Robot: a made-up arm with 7 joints.
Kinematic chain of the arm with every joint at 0, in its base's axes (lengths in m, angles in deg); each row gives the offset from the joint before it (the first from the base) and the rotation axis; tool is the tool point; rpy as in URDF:
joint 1: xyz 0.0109 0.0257 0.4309 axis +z
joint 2: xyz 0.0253 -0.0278 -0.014 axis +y
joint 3: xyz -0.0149 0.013 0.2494 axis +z
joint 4: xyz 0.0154 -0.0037 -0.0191 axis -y
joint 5: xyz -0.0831 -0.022 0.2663 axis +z
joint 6: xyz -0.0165 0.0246 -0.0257 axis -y
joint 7: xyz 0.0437 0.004 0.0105 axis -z
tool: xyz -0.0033 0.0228 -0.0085 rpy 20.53 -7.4 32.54
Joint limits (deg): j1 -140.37..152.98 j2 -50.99..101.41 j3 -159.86..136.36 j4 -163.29..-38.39 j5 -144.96..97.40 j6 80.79..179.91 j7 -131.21..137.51
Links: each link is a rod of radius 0.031 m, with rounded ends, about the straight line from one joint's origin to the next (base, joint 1, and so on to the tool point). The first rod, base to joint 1, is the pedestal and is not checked.
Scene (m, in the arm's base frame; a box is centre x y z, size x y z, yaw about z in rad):
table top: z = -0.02
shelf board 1: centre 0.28 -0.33 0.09 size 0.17 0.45 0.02 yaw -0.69
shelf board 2: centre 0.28 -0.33 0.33 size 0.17 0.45 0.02 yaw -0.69
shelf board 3: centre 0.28 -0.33 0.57 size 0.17 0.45 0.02 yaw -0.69
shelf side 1: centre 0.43 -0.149 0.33 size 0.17 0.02 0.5 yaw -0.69
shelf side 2: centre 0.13 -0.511 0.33 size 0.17 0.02 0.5 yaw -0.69
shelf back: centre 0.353 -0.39 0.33 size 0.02 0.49 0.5 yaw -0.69
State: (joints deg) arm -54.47 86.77 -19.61 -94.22 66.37 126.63 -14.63
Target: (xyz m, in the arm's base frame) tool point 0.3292 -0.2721 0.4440
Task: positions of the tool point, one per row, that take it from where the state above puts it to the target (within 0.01 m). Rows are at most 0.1 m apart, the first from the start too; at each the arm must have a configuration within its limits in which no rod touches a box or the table.
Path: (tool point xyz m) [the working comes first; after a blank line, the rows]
Joints at the target: -31.83 39.67 -5.89 -109.39 63.99 127.96 -21.63
Straight joint move there: touches shelf board 2.

1: 0.0914 -0.3437 0.1831
2: 0.0653 -0.3019 0.1845
3: 0.0386 -0.2585 0.1947
4: 0.0124 -0.2147 0.2138
5: 0.0578 -0.2217 0.2428
6: 0.0989 -0.2216 0.2782
7: 0.1334 -0.2141 0.3183
8: 0.1599 -0.1996 0.3609
9: 0.1772 -0.1787 0.4036
10: 0.1849 -0.1530 0.4440
11: 0.2241 -0.1849 0.4523
12: 0.2615 -0.2162 0.4549
13: 0.2966 -0.2457 0.4519
14: 0.3292 -0.2721 0.4440

